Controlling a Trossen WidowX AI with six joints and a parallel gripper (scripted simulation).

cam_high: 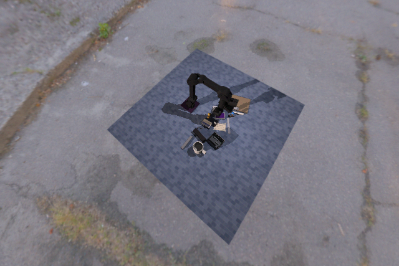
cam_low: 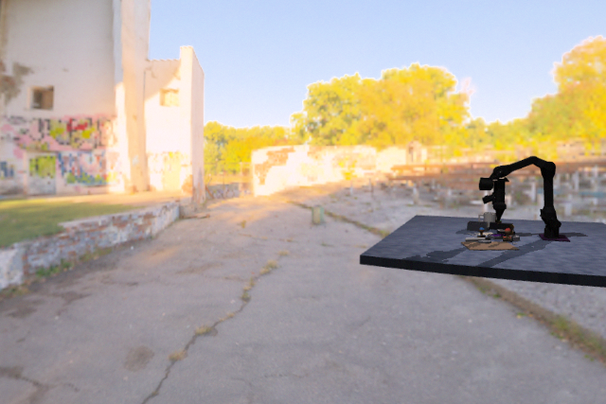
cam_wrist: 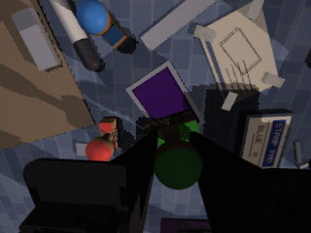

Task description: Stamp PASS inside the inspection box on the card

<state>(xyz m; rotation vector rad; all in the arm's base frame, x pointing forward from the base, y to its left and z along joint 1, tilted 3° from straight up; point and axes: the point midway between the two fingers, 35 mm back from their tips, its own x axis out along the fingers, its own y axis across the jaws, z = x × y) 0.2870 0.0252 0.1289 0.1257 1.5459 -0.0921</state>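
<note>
Now: the ink pad 9 cm below my gripper tip. The rest, counted from my gripper tip: grey strip 11 cm ahead, 9 cm below, 5 cm to the right; cream card 10 cm below, 9 cm to the right, 4 cm ahead; red-knobbed stamp 8 cm to the left, 7 cm below, 3 cm behind.
</note>
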